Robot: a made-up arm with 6 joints. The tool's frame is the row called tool.
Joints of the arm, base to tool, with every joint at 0 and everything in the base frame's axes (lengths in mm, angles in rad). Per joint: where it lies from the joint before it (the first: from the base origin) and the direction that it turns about. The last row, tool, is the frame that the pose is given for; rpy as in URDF.
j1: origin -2.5 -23 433.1 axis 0 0 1
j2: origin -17.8 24.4 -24.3 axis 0 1 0
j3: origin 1.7 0 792.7 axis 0 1 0
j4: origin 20.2 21.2 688.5 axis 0 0 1
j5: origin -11.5 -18.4 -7.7 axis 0 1 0
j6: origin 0.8 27.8 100.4 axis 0 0 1
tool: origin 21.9 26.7 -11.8 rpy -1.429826 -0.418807 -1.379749
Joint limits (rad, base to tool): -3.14..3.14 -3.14..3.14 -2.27..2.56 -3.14..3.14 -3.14..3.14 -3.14..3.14
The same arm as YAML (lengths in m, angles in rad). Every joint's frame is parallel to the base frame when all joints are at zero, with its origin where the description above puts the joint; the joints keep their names.
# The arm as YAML. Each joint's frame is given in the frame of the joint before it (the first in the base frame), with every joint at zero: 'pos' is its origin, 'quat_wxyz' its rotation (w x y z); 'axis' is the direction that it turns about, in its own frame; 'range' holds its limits. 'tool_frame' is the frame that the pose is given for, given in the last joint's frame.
length_unit: m
angle_unit: rad
joints:
  - joint: j1
    pos: [-0.0025, -0.023, 0.4331]
    quat_wxyz: [1.0, 0.0, 0.0, 0.0]
    axis: "+z"
    range: [-3.14, 3.14]
  - joint: j2
    pos: [-0.0178, 0.0244, -0.0243]
    quat_wxyz: [1.0, 0.0, 0.0, 0.0]
    axis: "+y"
    range: [-3.14, 3.14]
  - joint: j3
    pos: [0.0017, 0.0, 0.7927]
    quat_wxyz: [1.0, 0.0, 0.0, 0.0]
    axis: "+y"
    range: [-2.27, 2.56]
  - joint: j4
    pos: [0.0202, 0.0212, 0.6885]
    quat_wxyz: [1.0, 0.0, 0.0, 0.0]
    axis: "+z"
    range: [-3.14, 3.14]
  - joint: j5
    pos: [-0.0115, -0.0184, -0.0077]
    quat_wxyz: [1.0, 0.0, 0.0, 0.0]
    axis: "+y"
    range: [-3.14, 3.14]
  - joint: j6
    pos: [0.0008, 0.0278, 0.1004]
    quat_wxyz: [1.0, 0.0, 0.0, 0.0]
    axis: "+z"
    range: [-3.14, 3.14]
tool_frame:
  pos: [0.0219, 0.0267, -0.0118]
  quat_wxyz: [0.483013, -0.594505, 0.287024, -0.575221]

